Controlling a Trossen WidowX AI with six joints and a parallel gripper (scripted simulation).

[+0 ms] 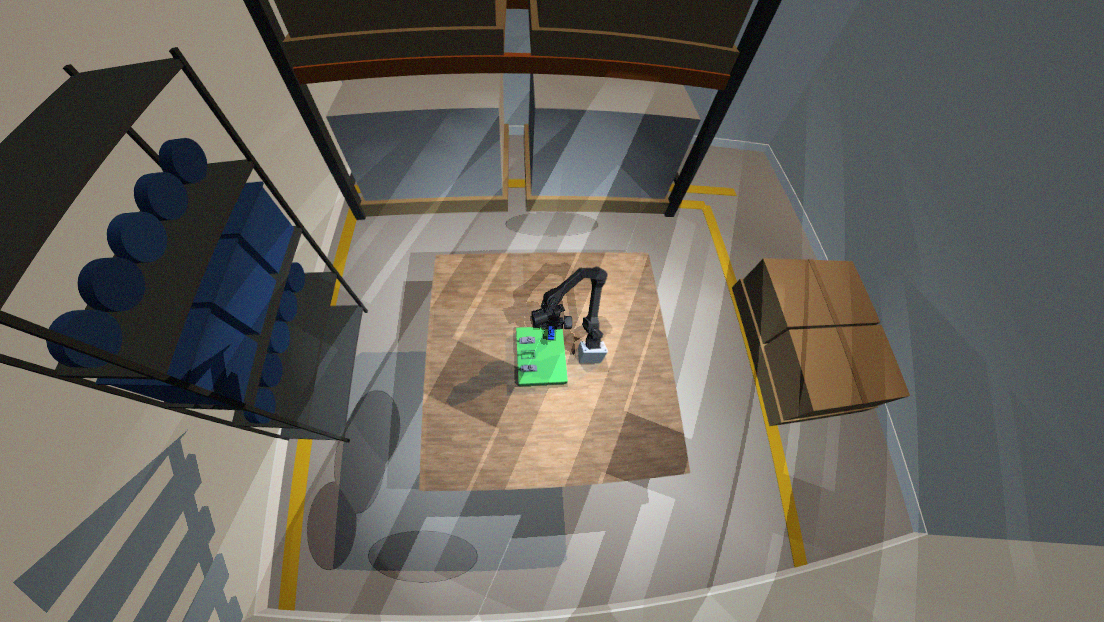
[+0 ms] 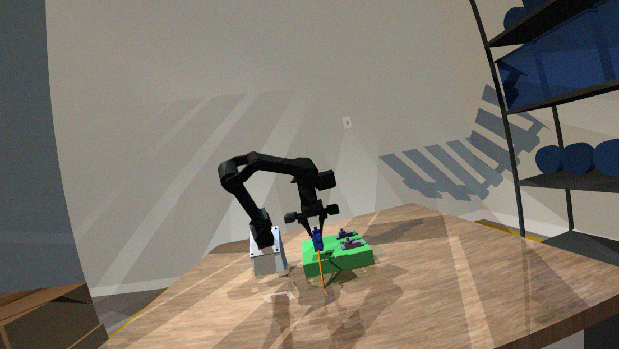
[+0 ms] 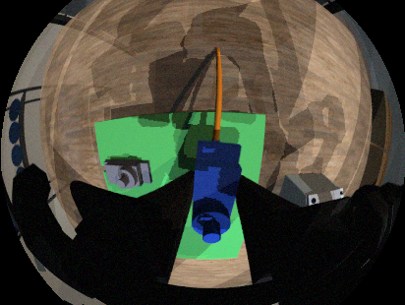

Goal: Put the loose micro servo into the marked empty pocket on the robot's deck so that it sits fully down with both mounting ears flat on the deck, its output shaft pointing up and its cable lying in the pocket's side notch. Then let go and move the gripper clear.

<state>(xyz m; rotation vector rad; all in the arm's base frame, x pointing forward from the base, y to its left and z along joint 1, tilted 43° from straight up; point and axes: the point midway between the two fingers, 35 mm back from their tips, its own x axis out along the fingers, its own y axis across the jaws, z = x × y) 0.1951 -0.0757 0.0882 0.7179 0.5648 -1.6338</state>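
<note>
The green deck is 100 mm to the left of my gripper tip, 100 mm below it and 20 mm ahead of it.
</note>
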